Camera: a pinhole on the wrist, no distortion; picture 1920 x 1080 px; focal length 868.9 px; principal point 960.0 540.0 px. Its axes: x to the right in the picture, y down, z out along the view. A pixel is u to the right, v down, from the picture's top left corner.
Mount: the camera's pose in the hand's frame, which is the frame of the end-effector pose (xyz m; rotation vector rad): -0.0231 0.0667 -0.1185 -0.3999 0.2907 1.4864
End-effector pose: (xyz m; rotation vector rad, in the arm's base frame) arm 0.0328 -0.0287 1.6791 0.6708 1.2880 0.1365
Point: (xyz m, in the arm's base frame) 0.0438 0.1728 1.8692
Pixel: 1775 783
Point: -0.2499 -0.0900 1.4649
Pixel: behind the camera
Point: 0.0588 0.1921 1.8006
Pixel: 1790 370
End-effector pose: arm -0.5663 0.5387 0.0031 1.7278 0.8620 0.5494
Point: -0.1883 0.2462 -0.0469
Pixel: 618 407
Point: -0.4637 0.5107 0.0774
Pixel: 757 177
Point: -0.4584 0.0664 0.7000
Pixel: 1732 1033
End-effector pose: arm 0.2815 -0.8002 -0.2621 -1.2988 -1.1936 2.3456
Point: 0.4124 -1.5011 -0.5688
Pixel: 1607 887
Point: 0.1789 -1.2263 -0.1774
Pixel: 792 826
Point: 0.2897 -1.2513 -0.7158
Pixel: 1760 424
